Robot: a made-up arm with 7 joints. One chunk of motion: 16 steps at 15 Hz.
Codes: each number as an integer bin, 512 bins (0 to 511) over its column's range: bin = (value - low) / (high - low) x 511, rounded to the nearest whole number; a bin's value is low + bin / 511 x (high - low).
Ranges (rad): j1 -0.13..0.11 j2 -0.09..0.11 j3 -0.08..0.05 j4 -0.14..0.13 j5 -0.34..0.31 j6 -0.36..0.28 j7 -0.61..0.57
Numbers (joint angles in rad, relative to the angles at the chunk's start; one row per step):
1: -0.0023 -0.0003 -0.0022 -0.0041 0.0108 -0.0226 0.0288
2: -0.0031 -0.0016 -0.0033 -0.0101 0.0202 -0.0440 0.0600
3: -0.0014 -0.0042 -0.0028 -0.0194 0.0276 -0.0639 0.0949
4: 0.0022 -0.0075 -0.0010 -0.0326 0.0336 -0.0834 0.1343
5: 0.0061 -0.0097 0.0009 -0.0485 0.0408 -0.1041 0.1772
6: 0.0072 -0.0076 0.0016 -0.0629 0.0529 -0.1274 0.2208
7: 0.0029 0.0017 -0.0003 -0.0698 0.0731 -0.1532 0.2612
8: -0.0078 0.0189 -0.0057 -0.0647 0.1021 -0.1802 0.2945
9: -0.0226 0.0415 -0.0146 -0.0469 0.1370 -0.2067 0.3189
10: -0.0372 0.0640 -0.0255 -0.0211 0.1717 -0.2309 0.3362
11: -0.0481 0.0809 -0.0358 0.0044 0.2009 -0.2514 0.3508
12: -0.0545 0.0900 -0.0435 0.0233 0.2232 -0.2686 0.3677
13: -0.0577 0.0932 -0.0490 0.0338 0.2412 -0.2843 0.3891
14: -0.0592 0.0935 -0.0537 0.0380 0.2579 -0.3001 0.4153
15: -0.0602 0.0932 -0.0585 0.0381 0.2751 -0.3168 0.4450
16: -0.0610 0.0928 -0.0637 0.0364 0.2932 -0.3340 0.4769
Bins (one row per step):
1: 272 229 306 257 276 269 277
2: 270 226 301 246 283 252 290
3: 274 219 303 228 289 236 305
4: 281 211 311 203 294 221 322
5: 290 205 318 173 299 204 341
6: 292 211 321 146 309 186 360
7: 283 234 313 133 325 165 377
8: 260 278 292 143 348 144 392
9: 229 336 257 176 375 122 402
10: 198 393 214 225 402 103 410
11: 174 437 174 273 425 87 416
12: 161 460 143 309 443 73 423
13: 154 468 122 329 457 60 433
14: 151 469 103 337 470 48 444
15: 149 468 85 337 484 34 457
16: 147 467 64 334 498 21 471

